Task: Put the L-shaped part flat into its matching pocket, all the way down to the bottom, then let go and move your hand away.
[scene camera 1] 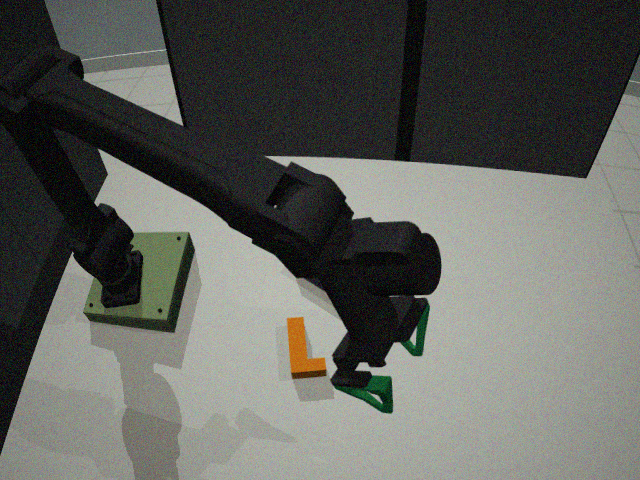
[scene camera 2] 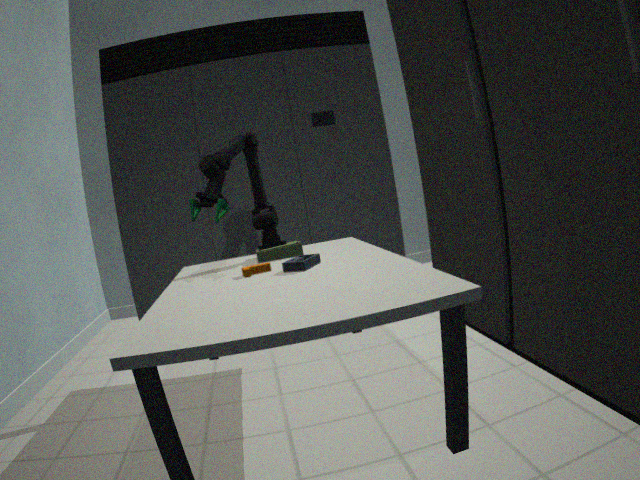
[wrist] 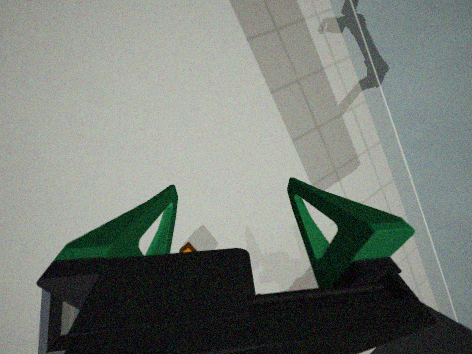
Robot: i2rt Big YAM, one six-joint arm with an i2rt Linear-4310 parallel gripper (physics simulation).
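Places are measured from the arm's base along level axes (x ahead, y left, z up), in centimetres.
Pixels of known places: gripper, fingertip midpoint: (scene camera 1: 403, 383) (scene camera 2: 204, 221) (wrist: 233, 186); arm's base at its link origin: (scene camera 1: 123, 280) (scene camera 2: 272, 246).
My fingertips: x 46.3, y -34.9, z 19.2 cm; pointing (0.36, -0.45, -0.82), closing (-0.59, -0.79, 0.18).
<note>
Ahead of a thing's pixels: the offset from my fingertips to its middle. "pt": to the spot under its first point. Level surfaces: height alone.
The orange L-shaped part @[dx -10.8, dy +18.1, dz -22.3 cm] (scene camera 1: 296, 343) (scene camera 2: 256, 269) lies flat on the table; in the wrist view a small orange corner of the part @[pt dx -8.3, dy +12.6, dz -20.9 cm] (wrist: 188, 248) shows above the dark gripper body. The dark blue-grey pocket block @[dx -3.1, dy +33.9, dz -22.0 cm] (scene camera 2: 293, 266) stands beside it in the scene camera 2 view. In the scene camera 1 view the arm hides the block, and the inside of its pocket cannot be made out. My gripper (scene camera 1: 402, 382) (scene camera 2: 206, 220) (wrist: 233, 186) is open and empty, with green fingers wide apart. It hangs high above the table, to the right of the part in the scene camera 1 view.
The green base plate (scene camera 1: 165, 268) (scene camera 2: 279, 251) carries the arm at the table's far side in the scene camera 2 view. The white table @[dz -23.8 cm] (scene camera 2: 310, 304) has a dark edge. Dark panels (scene camera 1: 289, 77) stand behind the table. Arm shadows fall across the table top.
</note>
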